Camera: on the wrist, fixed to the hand. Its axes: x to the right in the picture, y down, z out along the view.
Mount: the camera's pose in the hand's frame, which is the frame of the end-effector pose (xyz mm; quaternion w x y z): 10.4 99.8 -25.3 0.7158 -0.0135 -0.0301 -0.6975
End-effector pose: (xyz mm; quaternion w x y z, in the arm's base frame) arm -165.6 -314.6 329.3 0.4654 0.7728 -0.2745 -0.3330
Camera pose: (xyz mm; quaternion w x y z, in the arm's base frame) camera -151.0 -350.2 425.4 0.1030 0.7283 0.3330 -0.5899
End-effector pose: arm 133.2 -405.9 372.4 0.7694 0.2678 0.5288 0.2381
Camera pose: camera 104.5 -320.9 424.0 0.7364 -0.1804 0.5389 -0.3672
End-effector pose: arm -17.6 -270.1 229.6 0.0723 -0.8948 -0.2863 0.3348
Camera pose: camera 51.3 -345.1 211.1 0.2646 -0.4317 -0.8358 0.2123
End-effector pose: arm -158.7 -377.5 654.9 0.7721 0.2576 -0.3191 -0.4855
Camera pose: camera -78.1 -345.3 711.3 0.2079 0.3819 -0.0654 -0.8981
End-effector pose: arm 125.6 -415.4 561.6 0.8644 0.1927 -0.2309 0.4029
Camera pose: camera 59.3 -336.0 561.3 0.8954 0.2995 -0.0623 -0.3235
